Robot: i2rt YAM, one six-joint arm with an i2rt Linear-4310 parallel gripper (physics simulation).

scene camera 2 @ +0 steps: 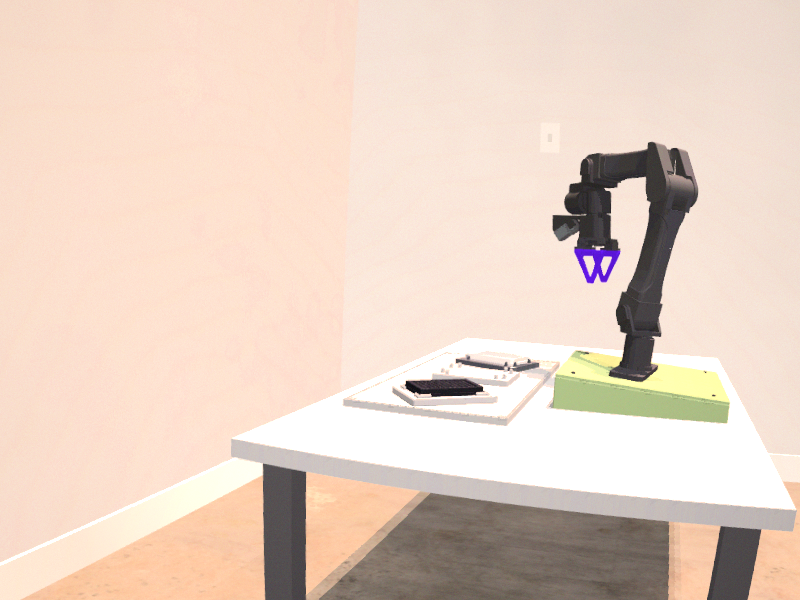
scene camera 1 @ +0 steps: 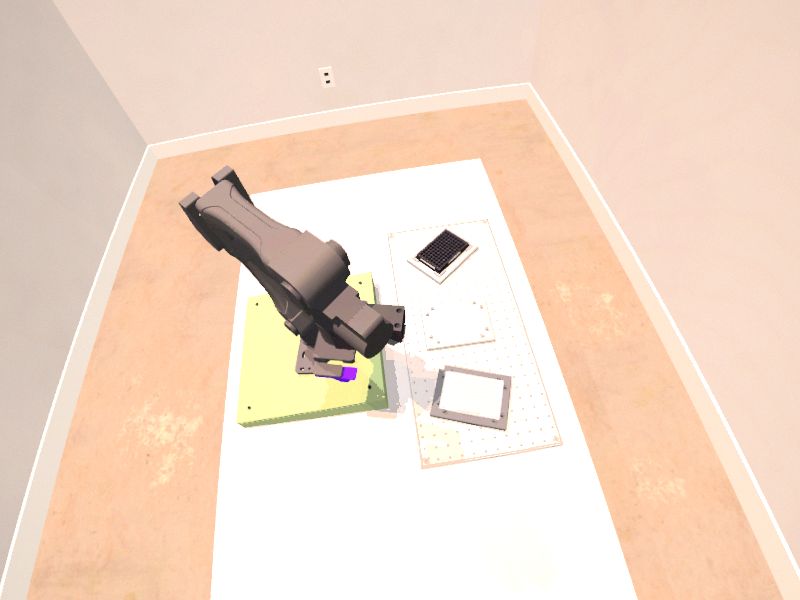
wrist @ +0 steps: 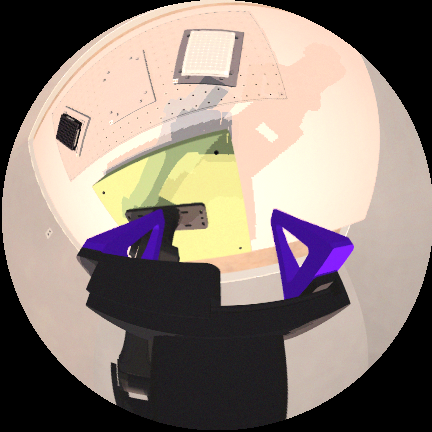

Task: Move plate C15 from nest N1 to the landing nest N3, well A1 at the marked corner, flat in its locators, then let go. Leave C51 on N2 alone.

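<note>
A white plate sits in a dark grey nest. A black plate sits in a white nest. Between them stands an empty white nest with small upright locators, which fits N3. Labels and well A1 are too small to read, so I cannot tell which plate is C15. My gripper is open and empty, high above the green base block, away from all nests. In scene camera 1, the arm partly hides it.
The nests stand in a row on a perforated board on the white table. The yellow-green base block carries the arm beside the board.
</note>
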